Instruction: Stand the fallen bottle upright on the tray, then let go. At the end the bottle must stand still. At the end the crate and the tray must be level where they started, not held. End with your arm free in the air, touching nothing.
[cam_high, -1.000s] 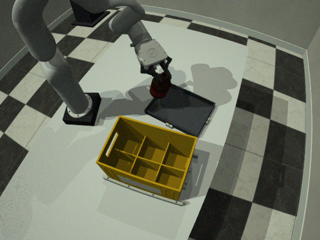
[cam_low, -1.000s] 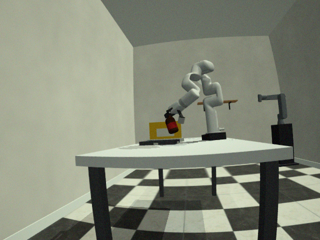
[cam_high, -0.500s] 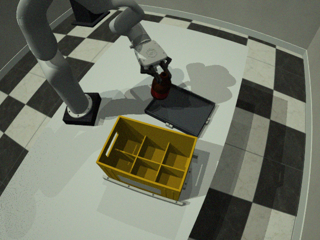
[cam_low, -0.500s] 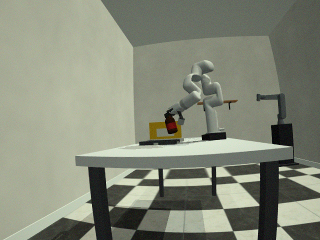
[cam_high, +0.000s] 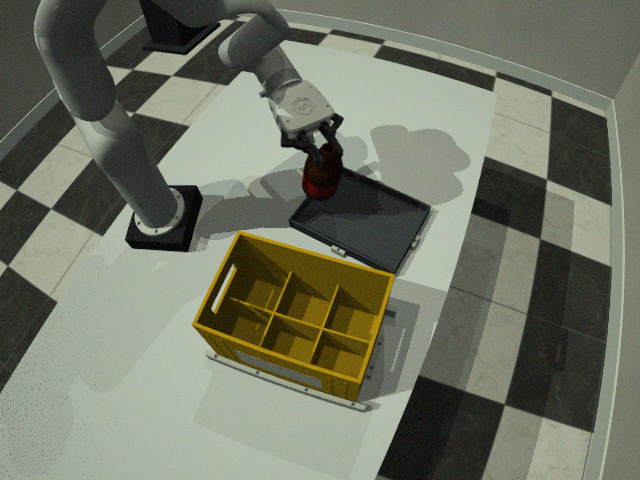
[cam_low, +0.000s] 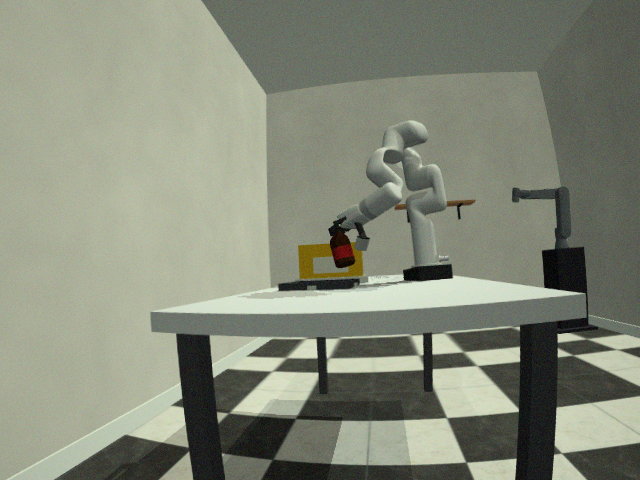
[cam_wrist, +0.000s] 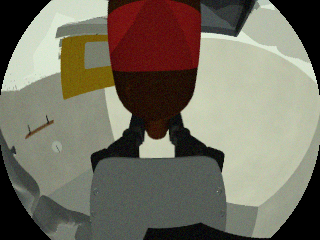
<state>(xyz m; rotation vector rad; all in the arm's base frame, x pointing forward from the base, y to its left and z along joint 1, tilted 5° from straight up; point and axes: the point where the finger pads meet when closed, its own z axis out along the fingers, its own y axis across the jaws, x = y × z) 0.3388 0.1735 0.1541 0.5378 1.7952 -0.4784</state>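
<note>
My gripper is now 10 mm past the brown bottle, 10 mm to the right of it and 50 mm above it. The rest, counted from my hand: dark grey tray 70 mm ahead, 30 mm to the left, 200 mm below; then yellow crate 70 mm ahead, 270 mm to the right, 120 mm below.
</note>
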